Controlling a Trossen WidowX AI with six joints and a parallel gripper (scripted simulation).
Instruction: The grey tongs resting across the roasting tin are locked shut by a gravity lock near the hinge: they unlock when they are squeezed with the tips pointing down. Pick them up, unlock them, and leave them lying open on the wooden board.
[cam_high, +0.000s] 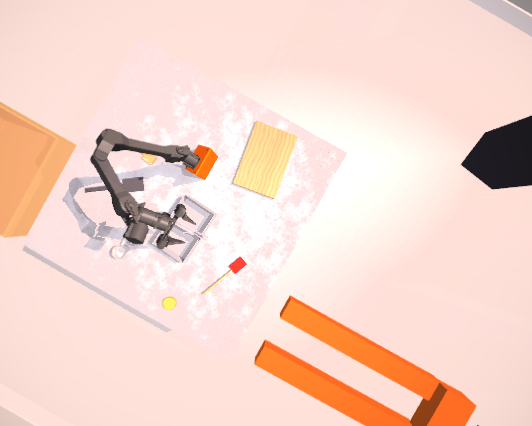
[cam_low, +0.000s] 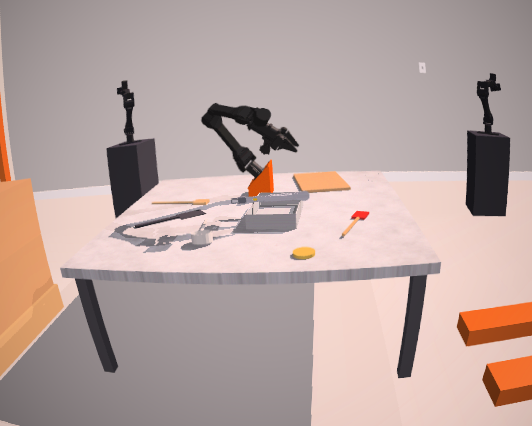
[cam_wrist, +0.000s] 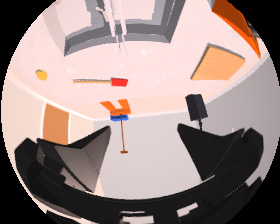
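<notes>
Right now the grey roasting tin is 230 mm below my gripper tip, 90 mm to the right of it and 60 mm ahead of it. Also, from my gripper tip: wooden board: 490 mm behind, 250 mm below, 20 mm to the left; red spatula: 250 mm below, 230 mm to the left, 120 mm ahead; black spatula: 520 mm to the right, 260 mm below, 110 mm ahead.
</notes>
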